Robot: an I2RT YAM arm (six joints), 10 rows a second.
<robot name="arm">
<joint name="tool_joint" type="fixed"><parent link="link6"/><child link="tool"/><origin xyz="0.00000 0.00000 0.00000" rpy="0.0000 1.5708 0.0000"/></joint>
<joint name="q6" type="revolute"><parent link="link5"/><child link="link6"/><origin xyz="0.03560 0.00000 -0.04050"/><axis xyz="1 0 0"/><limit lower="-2.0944" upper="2.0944"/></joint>
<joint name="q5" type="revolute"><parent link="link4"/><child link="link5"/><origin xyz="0.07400 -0.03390 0.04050"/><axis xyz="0 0 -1"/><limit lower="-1.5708" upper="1.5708"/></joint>
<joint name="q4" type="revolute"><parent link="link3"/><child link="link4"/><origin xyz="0.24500 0.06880 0.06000"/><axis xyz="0 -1 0"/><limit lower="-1.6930" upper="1.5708"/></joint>
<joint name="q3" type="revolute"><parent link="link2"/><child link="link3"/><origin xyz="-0.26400 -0.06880 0.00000"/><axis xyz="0 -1 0"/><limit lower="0.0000" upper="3.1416"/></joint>
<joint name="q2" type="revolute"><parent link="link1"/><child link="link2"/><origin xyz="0.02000 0.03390 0.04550"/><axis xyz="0 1 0"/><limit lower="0.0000" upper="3.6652"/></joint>
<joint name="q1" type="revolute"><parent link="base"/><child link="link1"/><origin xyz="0.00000 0.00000 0.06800"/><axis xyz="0 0 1"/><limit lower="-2.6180" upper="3.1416"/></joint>
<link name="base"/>
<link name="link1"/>
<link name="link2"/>
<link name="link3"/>
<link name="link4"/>
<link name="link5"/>
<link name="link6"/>
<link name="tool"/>
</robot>
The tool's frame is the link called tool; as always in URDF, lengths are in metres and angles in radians.
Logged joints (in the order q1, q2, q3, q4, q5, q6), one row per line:
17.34, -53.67, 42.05, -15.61, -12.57, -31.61
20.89, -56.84, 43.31, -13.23, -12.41, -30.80
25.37, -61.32, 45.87, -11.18, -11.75, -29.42
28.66, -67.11, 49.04, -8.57, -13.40, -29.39
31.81, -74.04, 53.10, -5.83, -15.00, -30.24
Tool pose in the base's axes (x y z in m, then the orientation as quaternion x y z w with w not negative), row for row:
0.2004, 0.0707, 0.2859, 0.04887, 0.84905, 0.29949, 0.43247
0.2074, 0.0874, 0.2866, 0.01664, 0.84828, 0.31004, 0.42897
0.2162, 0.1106, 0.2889, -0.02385, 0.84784, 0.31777, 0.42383
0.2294, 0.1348, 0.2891, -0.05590, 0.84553, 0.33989, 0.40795
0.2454, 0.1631, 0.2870, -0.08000, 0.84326, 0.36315, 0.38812
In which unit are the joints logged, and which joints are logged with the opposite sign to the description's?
The joints are logged in degrees. Opposite sign: q2, q6.
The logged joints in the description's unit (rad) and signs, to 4 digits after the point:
0.3026, 0.9367, 0.7339, -0.2724, -0.2194, 0.5517
0.3646, 0.9920, 0.7559, -0.2309, -0.2166, 0.5376
0.4428, 1.0702, 0.8006, -0.1951, -0.2051, 0.5135
0.5002, 1.1713, 0.8559, -0.1496, -0.2339, 0.5130
0.5552, 1.2922, 0.9268, -0.1018, -0.2618, 0.5278

